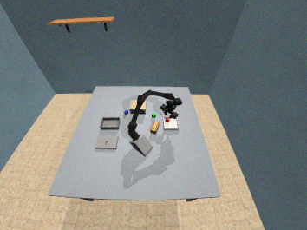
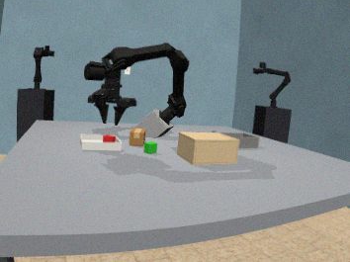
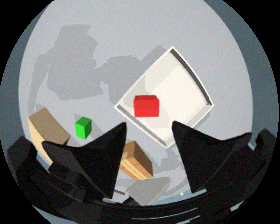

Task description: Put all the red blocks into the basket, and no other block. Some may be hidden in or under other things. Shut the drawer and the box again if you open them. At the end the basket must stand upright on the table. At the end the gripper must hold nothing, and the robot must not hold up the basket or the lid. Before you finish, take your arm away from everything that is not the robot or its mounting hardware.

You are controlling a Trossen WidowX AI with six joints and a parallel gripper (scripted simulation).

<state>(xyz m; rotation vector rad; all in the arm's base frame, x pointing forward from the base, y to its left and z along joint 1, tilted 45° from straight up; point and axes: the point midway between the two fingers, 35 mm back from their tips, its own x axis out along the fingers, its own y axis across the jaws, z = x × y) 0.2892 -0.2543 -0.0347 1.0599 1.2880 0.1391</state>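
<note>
My gripper is now 40 cm past the grey lid, 49 cm to the right of it and 10 cm above it. The rest, counted from my hand: white shallow basket (2 cm behind, 4 cm to the right, 11 cm below); then small brown box (12 cm behind, 10 cm to the left, 9 cm below); then drawer unit (8 cm ahead, 35 cm to the left, 8 cm below).
</note>
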